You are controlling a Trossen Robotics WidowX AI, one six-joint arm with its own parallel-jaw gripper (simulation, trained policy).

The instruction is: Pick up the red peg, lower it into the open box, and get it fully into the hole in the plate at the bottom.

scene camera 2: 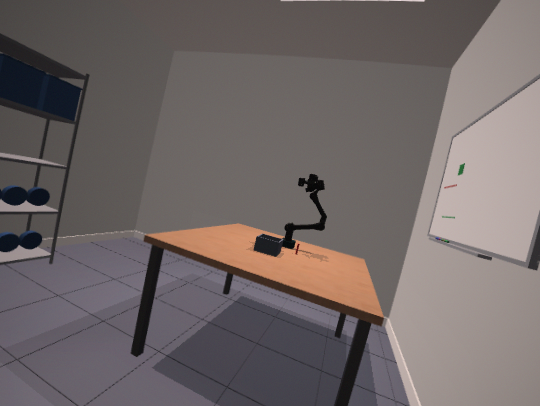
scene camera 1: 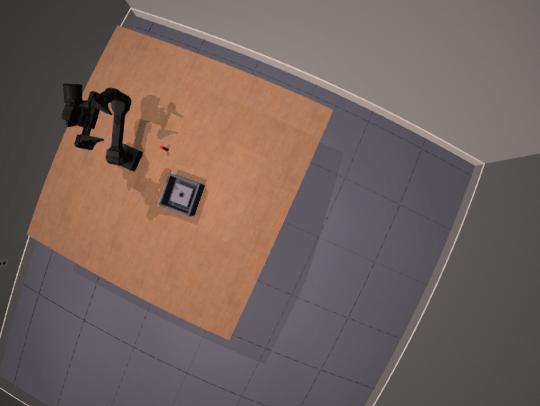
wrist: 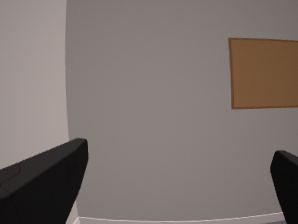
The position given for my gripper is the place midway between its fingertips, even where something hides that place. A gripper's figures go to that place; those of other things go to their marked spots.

Scene:
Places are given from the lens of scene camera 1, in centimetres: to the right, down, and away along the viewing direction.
my gripper (scene camera 1: pixel 106 127): -51, -24, 79
grey box (scene camera 1: pixel 165 201): -51, -1, 131

